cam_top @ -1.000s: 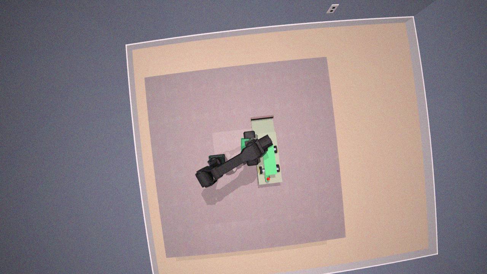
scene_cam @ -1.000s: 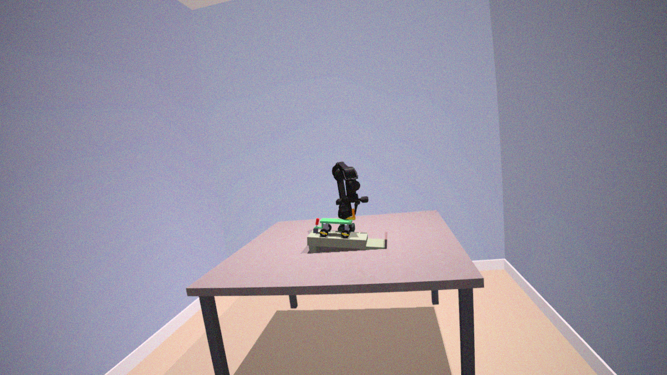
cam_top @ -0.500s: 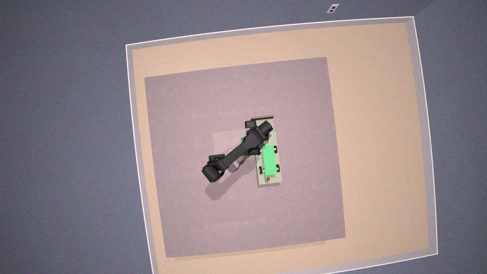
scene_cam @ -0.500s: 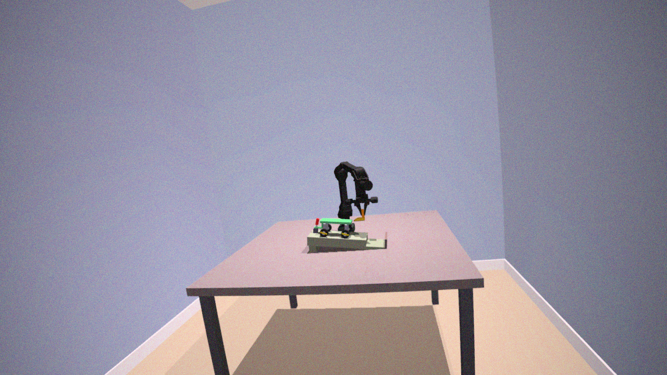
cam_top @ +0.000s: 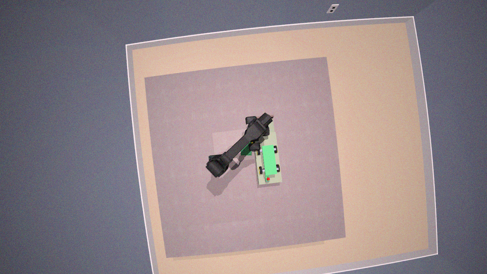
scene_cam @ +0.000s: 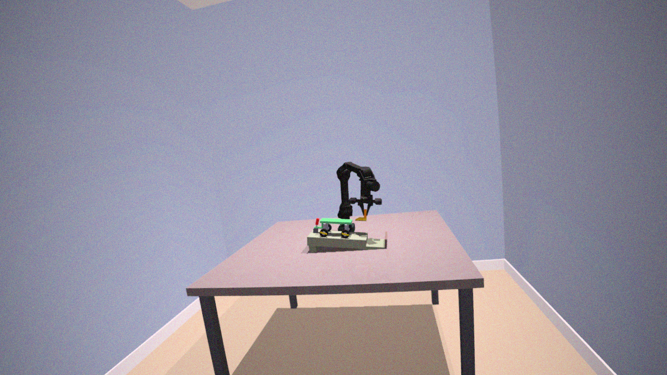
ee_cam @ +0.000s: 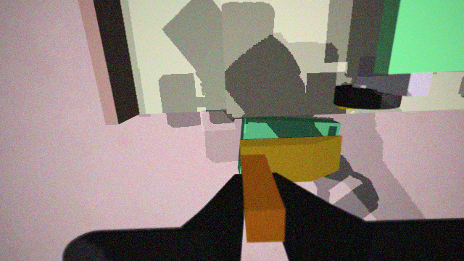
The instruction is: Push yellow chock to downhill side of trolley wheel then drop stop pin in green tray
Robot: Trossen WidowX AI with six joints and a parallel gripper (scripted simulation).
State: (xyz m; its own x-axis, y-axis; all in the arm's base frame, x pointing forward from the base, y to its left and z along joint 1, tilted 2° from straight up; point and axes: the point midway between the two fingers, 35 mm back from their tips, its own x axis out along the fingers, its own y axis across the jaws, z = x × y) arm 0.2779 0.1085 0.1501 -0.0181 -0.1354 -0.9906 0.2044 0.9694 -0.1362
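My gripper tip is now 290 mm to the left of the red-headed stop pin, 20 mm above it and 10 mm short of it. The rest, counted from my gripper tip: yellow chock 20 mm to the right, 10 mm below; dark stop wall 120 mm below, 110 mm ahead, 90 mm to the left; green tray 160 mm below, 60 mm to the right, 60 mm behind.
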